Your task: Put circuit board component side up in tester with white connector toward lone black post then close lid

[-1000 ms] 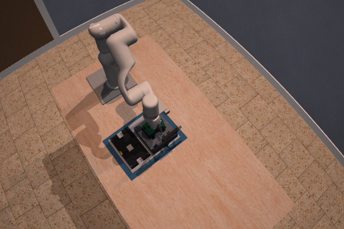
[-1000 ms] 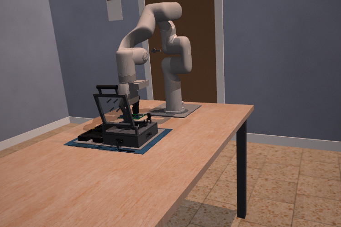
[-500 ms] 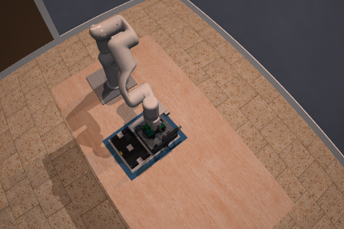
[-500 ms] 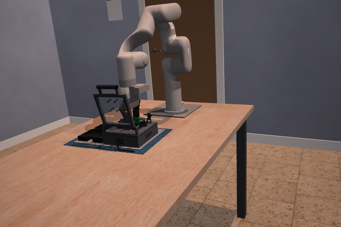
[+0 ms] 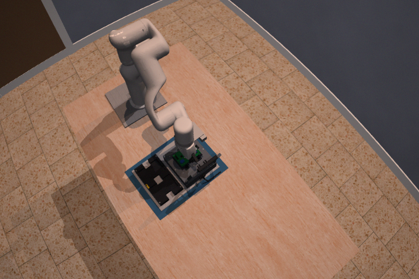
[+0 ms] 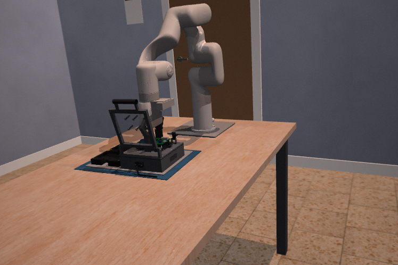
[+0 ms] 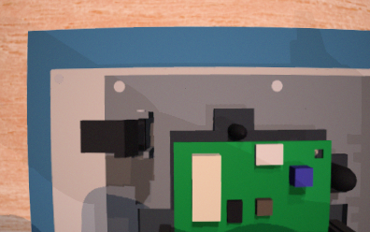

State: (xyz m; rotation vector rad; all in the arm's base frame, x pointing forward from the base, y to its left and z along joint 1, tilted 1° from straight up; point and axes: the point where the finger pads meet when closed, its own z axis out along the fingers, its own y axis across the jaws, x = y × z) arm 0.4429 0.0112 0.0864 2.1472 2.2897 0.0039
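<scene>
Right now the green circuit board is right at my hand. From my hand the other things lie so: tester lid: 130 mm ahead, 90 mm above, 10 mm to the left.
</scene>
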